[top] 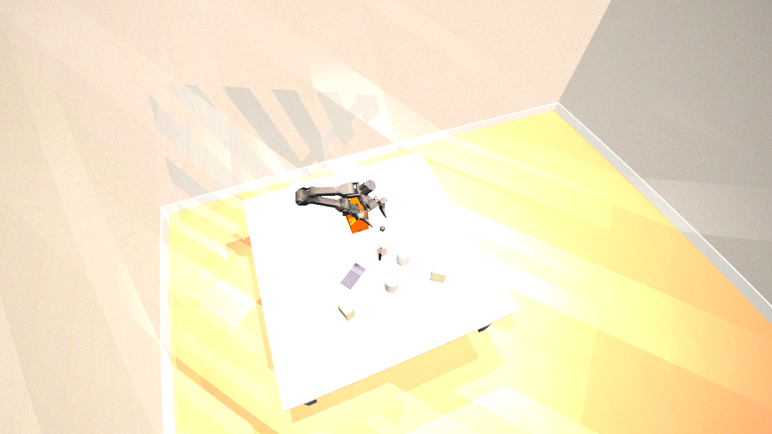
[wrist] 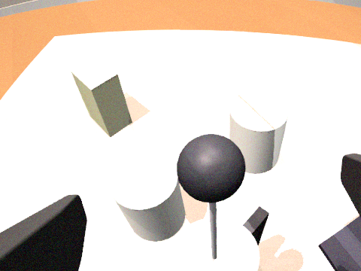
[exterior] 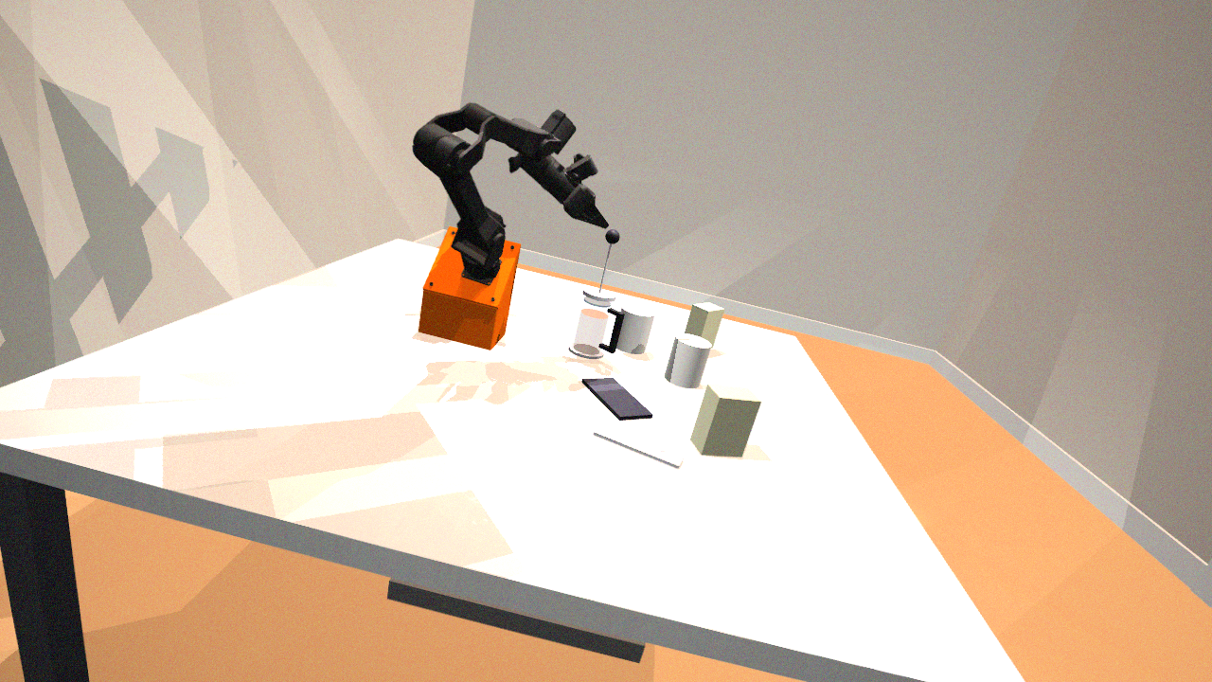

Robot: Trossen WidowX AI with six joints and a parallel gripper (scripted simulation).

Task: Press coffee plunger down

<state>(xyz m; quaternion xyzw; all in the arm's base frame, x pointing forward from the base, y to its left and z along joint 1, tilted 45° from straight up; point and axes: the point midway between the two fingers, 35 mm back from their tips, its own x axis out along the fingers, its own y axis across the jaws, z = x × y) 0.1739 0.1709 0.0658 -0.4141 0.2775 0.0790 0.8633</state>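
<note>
Now: gripper tip 4 cm short of the glass coffee press and 16 cm above it. From my gripper tip the other things lie so: dark flat slab (13 cm ahead, 19 cm to the right, 29 cm below).
</note>
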